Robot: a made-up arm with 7 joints. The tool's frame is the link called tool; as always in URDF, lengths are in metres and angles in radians. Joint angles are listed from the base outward.
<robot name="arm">
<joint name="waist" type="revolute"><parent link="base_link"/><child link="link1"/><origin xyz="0.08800 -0.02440 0.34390" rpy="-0.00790 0.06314 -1.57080"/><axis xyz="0 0 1"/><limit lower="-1.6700" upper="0.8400"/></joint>
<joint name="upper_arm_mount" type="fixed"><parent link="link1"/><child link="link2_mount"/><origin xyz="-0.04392 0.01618 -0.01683"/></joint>
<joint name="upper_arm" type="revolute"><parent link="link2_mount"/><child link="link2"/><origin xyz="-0.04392 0.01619 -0.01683" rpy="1.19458 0.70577 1.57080"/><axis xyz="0 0 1"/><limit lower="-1.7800" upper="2.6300"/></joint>
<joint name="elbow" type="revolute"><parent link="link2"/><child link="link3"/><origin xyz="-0.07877 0.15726 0.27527" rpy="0.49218 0.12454 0.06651"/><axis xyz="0 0 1"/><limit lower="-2.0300" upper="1.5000"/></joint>
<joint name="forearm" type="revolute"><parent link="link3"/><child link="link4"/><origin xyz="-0.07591 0.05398 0.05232" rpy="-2.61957 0.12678 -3.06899"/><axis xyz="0 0 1"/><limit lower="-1.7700" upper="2.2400"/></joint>
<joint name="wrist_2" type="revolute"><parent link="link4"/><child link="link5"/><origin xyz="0.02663 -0.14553 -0.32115" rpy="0.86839 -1.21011 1.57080"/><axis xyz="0 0 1"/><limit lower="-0.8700" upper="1.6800"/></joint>
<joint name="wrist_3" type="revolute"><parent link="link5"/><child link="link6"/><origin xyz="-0.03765 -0.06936 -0.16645" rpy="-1.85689 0.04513 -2.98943"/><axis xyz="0 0 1"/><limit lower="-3.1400" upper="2.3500"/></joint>
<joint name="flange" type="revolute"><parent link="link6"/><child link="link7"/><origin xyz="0.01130 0.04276 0.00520" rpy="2.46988 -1.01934 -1.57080"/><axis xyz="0 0 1"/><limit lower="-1.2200" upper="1.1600"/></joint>
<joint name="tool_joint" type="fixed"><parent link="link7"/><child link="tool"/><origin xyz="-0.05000 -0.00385 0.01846" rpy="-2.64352 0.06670 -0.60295"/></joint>
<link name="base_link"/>
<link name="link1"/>
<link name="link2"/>
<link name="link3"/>
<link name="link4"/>
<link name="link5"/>
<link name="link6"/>
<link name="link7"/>
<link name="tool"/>
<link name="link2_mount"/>
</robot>
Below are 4 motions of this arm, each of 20 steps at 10 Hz.
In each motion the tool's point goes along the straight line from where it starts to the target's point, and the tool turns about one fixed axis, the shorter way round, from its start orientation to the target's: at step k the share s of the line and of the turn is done. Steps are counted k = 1, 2, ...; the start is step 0. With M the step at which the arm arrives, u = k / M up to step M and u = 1 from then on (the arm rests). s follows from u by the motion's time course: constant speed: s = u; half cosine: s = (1 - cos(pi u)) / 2; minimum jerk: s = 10 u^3 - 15 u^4 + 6 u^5.
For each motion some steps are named. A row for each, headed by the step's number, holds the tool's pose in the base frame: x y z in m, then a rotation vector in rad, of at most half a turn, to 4 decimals.
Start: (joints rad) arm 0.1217 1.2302 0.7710 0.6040 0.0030 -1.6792 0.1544
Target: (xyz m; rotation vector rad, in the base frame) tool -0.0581 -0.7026 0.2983 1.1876 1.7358 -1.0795
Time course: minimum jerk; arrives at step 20
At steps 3, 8, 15, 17, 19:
3: 0.1989 -0.7149 0.3337 -0.2817 -2.1043 1.6382
8: 0.1221 -0.7112 0.3231 -0.6934 -2.3965 1.7597
15: -0.0308 -0.7039 0.3021 1.1456 1.8633 -1.1956
17: -0.0511 -0.7029 0.2993 1.1776 1.7687 -1.1092
19: -0.0578 -0.7026 0.2983 1.1872 1.7372 -1.0808

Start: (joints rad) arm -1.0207 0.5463 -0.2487 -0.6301 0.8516 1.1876 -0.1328
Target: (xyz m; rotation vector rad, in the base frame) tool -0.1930 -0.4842 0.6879 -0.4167 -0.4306 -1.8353
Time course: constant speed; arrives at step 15
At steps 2, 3, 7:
2: -0.1986 -0.4976 0.6871 -1.3268 -0.4838 -2.4864
3: -0.1982 -0.4965 0.6872 -1.2494 -0.4827 -2.4437
7: -0.1965 -0.4924 0.6874 -0.9530 -0.4725 -2.2589

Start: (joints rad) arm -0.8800 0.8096 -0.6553 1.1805 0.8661 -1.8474 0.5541
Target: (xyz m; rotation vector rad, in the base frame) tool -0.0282 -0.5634 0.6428 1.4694 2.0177 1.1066
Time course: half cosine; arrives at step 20
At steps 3, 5, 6, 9, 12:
3: -0.2078 -0.5377 0.6867 0.4560 0.7848 0.5433
5: -0.1903 -0.5402 0.6824 0.5509 0.9053 0.6024
6: -0.1790 -0.5418 0.6797 0.6129 0.9835 0.6404
9: -0.1380 -0.5477 0.6696 0.8393 1.2657 0.7747
12: -0.0938 -0.5540 0.6588 1.0885 1.5693 0.9138

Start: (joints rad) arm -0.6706 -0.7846 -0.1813 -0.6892 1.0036 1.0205 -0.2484
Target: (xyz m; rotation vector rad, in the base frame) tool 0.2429 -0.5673 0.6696 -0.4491 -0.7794 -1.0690
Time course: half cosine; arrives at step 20
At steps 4, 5, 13, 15, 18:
4: 0.1278 -0.6764 0.4952 -2.0535 0.2419 -1.5731
5: 0.1343 -0.6702 0.5051 -1.9663 0.1660 -1.5635
13: 0.2082 -0.6002 0.6170 -0.9396 -0.5385 -1.2853
15: 0.2243 -0.5850 0.6414 -0.7122 -0.6569 -1.1908
18: 0.2398 -0.5703 0.6649 -0.4930 -0.7600 -1.0903

